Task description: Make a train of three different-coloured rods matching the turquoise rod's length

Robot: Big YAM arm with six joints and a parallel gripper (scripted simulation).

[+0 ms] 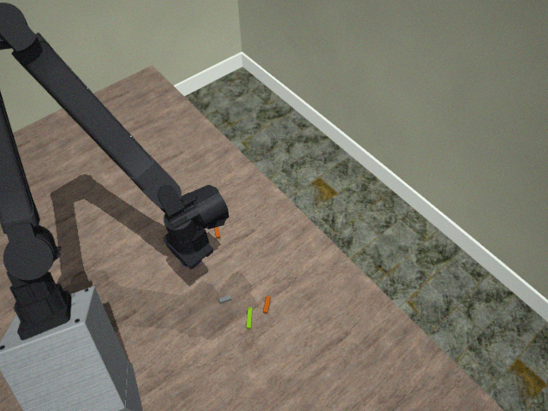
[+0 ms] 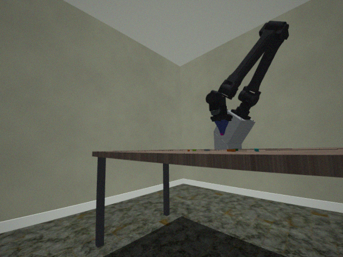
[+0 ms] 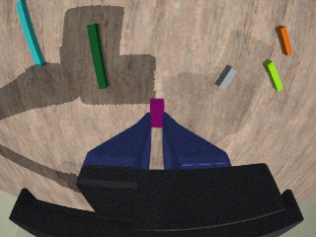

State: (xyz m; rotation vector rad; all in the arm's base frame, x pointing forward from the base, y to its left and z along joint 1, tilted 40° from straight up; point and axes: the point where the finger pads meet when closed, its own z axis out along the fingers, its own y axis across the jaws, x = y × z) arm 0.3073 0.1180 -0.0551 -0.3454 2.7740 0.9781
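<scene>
The grey rod is 30 mm ahead of my hand, 80 mm to the right of it and 90 mm below it. From my hand the other things lie so: lime rod 60 mm ahead, 150 mm to the right, 90 mm below; then magenta rod 10 mm ahead, 10 mm below; then green rod 10 mm ahead, 80 mm to the left, 90 mm below.
</scene>
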